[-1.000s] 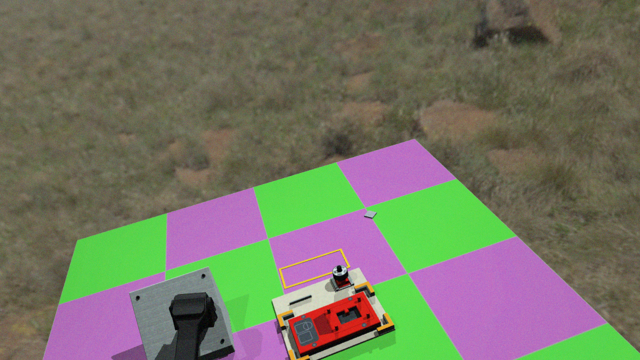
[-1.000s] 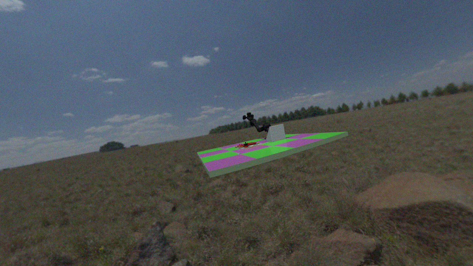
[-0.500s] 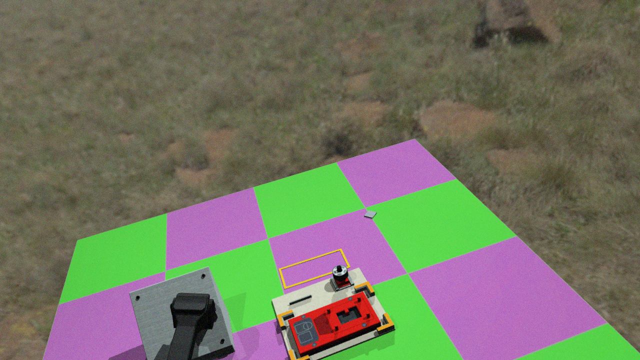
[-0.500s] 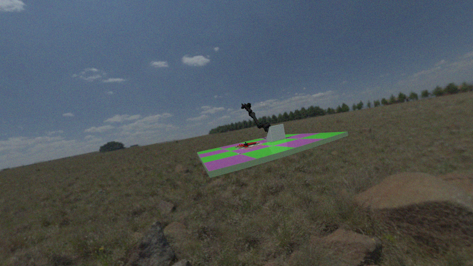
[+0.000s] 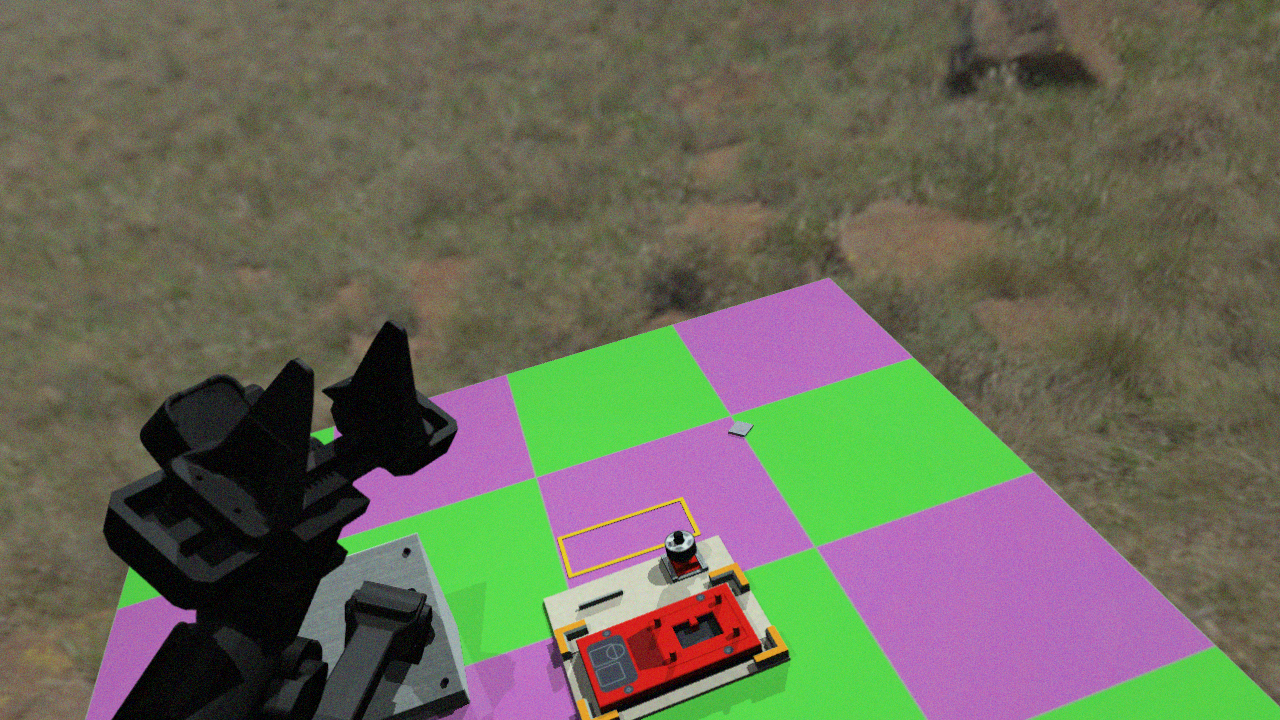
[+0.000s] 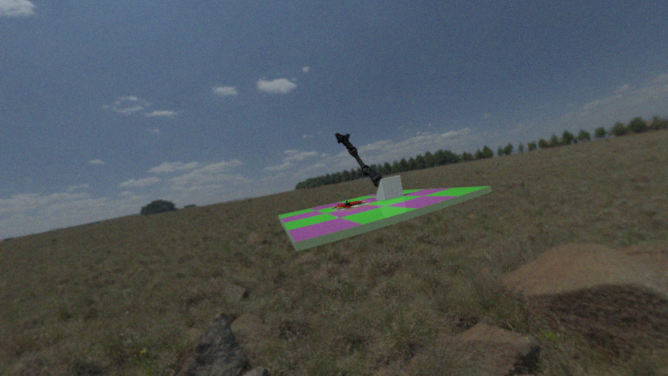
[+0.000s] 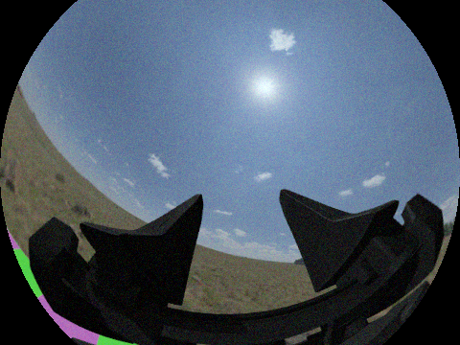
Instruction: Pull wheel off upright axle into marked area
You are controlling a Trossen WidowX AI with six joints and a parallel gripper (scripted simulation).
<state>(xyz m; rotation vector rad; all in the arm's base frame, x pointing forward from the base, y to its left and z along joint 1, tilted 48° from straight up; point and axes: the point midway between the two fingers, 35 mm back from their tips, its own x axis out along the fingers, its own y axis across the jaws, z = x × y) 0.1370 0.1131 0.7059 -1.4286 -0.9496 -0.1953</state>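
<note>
Now: the black upright axle 660 mm below my gripper tip, 460 mm to the left of it and 260 mm ahead of it. The rest, counted from my gripper tip: grey fixture board 690 mm below, 360 mm to the left, 190 mm ahead.
</note>
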